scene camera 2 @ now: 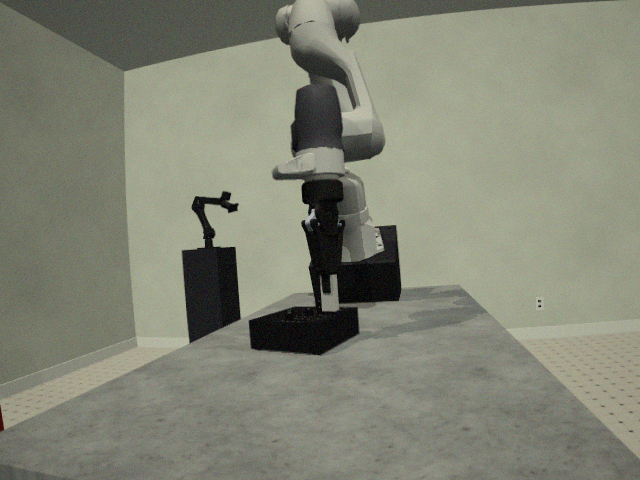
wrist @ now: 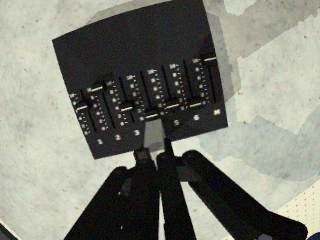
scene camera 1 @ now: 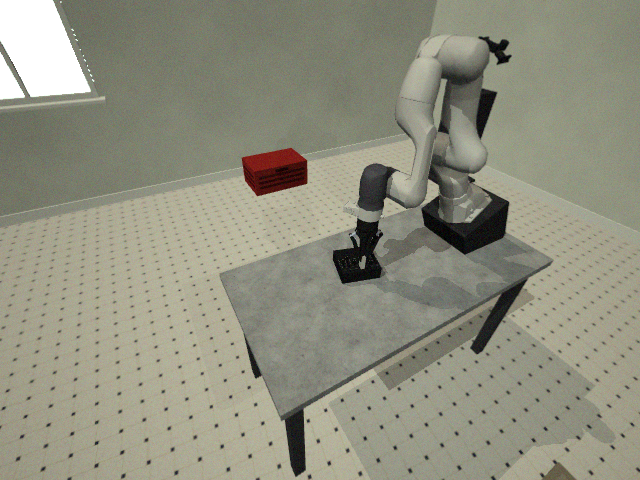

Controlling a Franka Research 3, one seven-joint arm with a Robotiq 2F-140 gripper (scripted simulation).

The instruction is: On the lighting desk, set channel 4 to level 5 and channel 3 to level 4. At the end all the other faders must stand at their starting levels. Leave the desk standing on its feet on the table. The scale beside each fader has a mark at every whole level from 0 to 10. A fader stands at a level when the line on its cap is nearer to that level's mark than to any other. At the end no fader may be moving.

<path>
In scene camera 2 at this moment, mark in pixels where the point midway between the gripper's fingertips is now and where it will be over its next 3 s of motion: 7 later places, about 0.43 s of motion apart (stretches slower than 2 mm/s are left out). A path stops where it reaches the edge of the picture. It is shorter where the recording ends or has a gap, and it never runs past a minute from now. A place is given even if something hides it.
The gripper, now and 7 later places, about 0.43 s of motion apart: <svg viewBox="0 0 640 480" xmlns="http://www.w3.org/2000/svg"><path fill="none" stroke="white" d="M330 310L327 310L324 310L321 310L321 310L324 310L322 302L321 289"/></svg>
</path>
